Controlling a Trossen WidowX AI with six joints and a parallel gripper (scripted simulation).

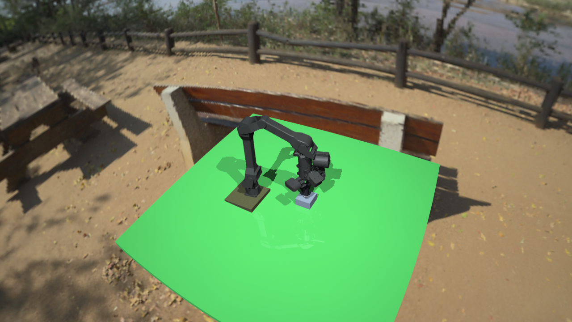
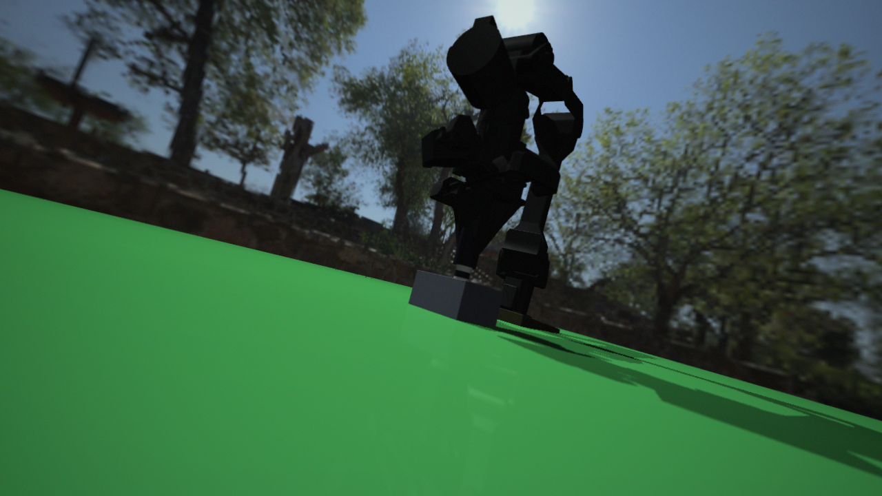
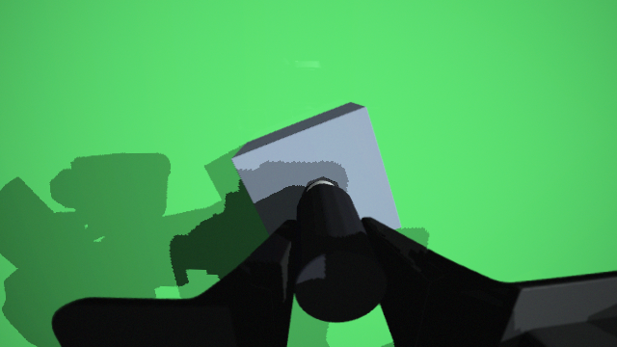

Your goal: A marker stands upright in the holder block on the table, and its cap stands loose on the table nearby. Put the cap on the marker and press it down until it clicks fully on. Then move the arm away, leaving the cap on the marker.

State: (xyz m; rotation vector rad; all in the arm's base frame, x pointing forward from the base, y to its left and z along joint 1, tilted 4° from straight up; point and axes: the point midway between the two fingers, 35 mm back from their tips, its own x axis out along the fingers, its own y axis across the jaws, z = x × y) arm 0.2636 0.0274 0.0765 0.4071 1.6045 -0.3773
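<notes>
Now: the marker cap 1 cm above my gripper tip.
</notes>
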